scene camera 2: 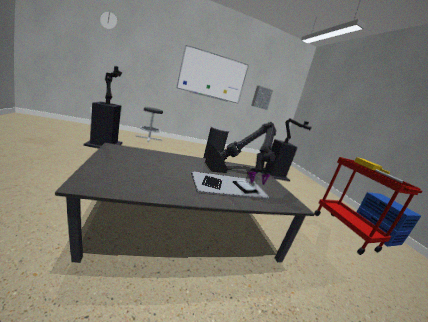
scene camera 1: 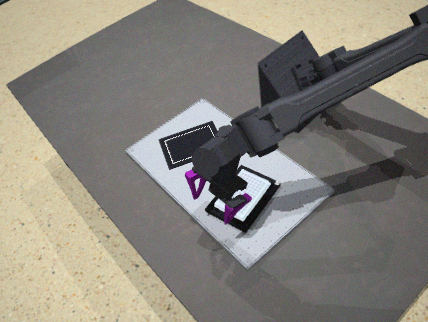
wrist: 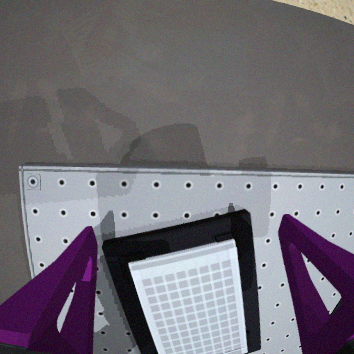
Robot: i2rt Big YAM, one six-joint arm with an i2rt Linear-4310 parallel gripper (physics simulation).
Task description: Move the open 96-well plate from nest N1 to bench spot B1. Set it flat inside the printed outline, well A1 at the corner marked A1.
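Frame: origin at the arm's base, x ahead, y left, z up, level; centimetres.
Seen in the pictures: gripper, fingertip midpoint: (scene camera 2: 257, 184) (scene camera 1: 211, 210) (wrist: 189, 230); arm's base, link origin: (scene camera 2: 219, 157) (scene camera 1: 308, 81).
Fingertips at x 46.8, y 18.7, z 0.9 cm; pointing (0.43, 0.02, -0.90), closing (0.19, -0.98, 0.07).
Pixels of each thing's top centre, then the offset from my fingertips to it. "spot": a spot on its surface instead. Level surfaces: height alone.
- white 96-well plate, top centre: (wrist: 196, 319) (scene camera 1: 242, 192) (scene camera 2: 245, 184) dx -10.7, dy -3.4, dz -6.3 cm
- black nest N1, top centre: (wrist: 195, 314) (scene camera 1: 242, 194) (scene camera 2: 245, 185) dx -10.6, dy -3.4, dz -7.1 cm
- Bench spot B1, surface spot: (scene camera 1: 184, 146) (scene camera 2: 212, 183) spot: dx -8.6, dy -28.6, dz -8.7 cm
- light perforated board, top centre: (wrist: 295, 310) (scene camera 1: 221, 168) (scene camera 2: 229, 184) dx -12.0, dy -15.1, dz -8.8 cm
- dark table, surface height: dz -10.2 cm
The white 96-well plate (scene camera 1: 257, 183) (wrist: 195, 300) sits in the black nest N1 (scene camera 1: 248, 224) (wrist: 253, 285). My gripper (scene camera 1: 212, 210) (scene camera 2: 259, 183) (wrist: 189, 230) is open and empty, with its purple fingers pointing down above the nest. In the wrist view the fingers stand wide on either side of the nest, and the plate lies between them but lower. Bench spot B1 (scene camera 1: 184, 146) (scene camera 2: 212, 182) is a black patch with a white printed outline; the arm hides part of it in scene camera 1. The A1 marks are too small to read.
Nest and spot are on a light perforated board (scene camera 1: 150, 150) (scene camera 2: 198, 184) (wrist: 140, 200) on the dark table (scene camera 1: 100, 100) (scene camera 2: 135, 172). A dark upright panel (scene camera 1: 282, 65) (scene camera 2: 216, 145) stands by the arm's base. A red cart (scene camera 2: 350, 222) stands right of the table.
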